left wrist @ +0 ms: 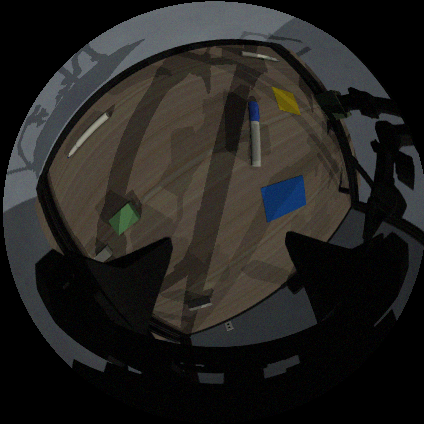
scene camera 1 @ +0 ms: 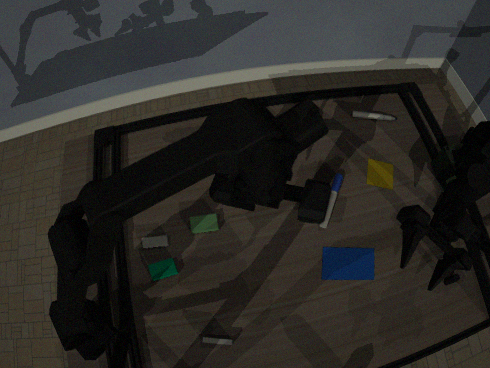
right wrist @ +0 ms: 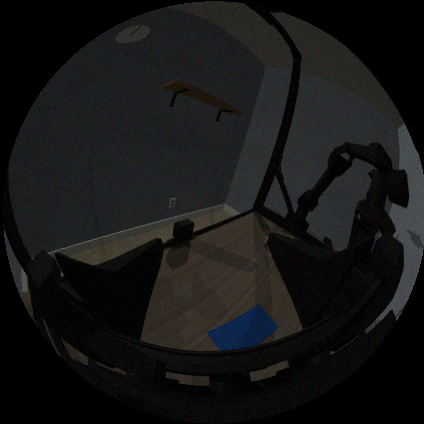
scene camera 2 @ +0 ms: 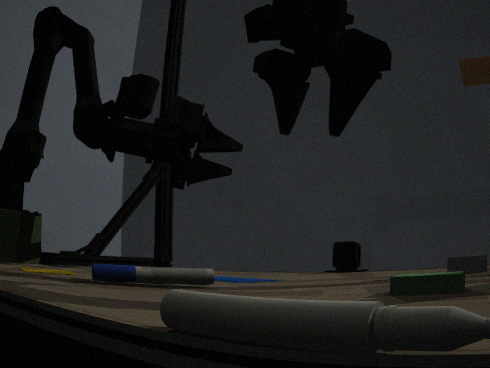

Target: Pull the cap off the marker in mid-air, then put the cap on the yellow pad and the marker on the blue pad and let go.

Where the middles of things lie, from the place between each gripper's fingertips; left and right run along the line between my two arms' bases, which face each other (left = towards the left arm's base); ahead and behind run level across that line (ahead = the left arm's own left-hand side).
Scene:
Now: left hand 16 cm above the blue pad [scene camera 1: 338, 263], 13 cm to the left of it and 13 cm past it. The rest, counted from my left hand: blue cap [scene camera 2: 100, 272]: 20 cm to the right, 15 cm below, 6 cm ahead.
Now: right hand 19 cm above the blue pad, 11 cm short of it and 3 cm to the right of it. From my right hand the other things lie so: blue cap: 29 cm ahead, 18 cm below, 3 cm to the right.

